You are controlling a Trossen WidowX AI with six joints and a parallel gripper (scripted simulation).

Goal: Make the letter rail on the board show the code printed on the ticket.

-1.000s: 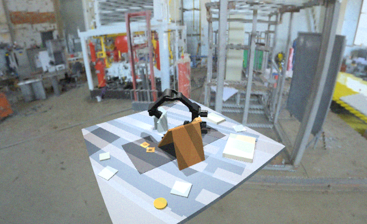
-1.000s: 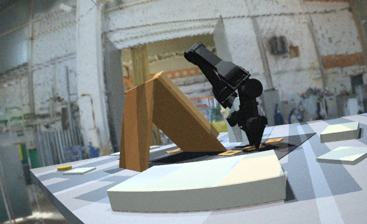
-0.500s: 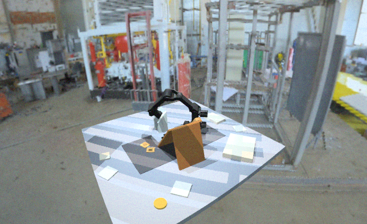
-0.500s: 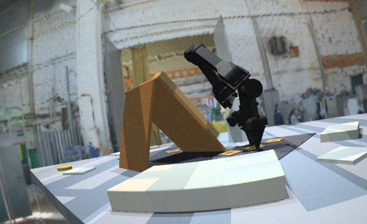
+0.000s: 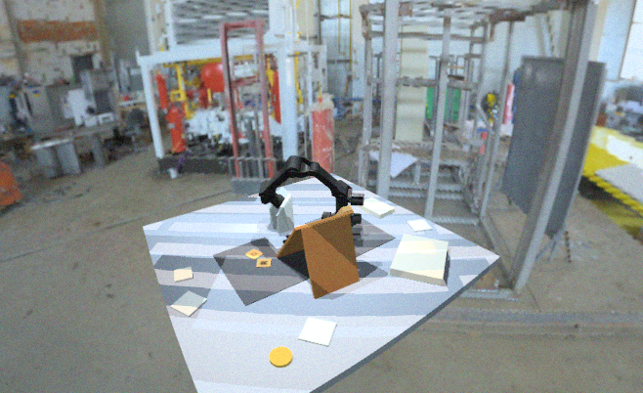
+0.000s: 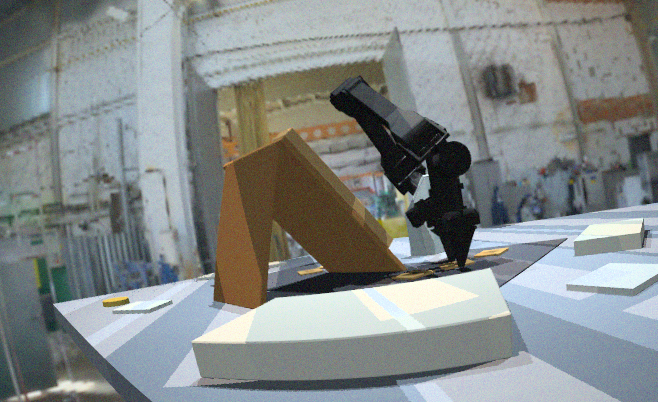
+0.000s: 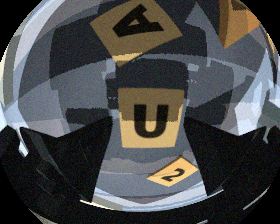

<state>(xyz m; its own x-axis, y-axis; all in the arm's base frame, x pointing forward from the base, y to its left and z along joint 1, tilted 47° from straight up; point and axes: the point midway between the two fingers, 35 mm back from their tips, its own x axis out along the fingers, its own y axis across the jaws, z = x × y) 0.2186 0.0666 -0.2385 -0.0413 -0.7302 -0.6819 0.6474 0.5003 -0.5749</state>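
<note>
Right now my gripper tip is right at the yellow letter tile. Also, from my gripper tip: dark mat 20 mm behind, 210 mm to the right; white ticket 80 mm ahead, 270 mm to the right, 80 mm above; cream box 380 mm ahead, 150 mm to the left, 20 mm above.
</note>
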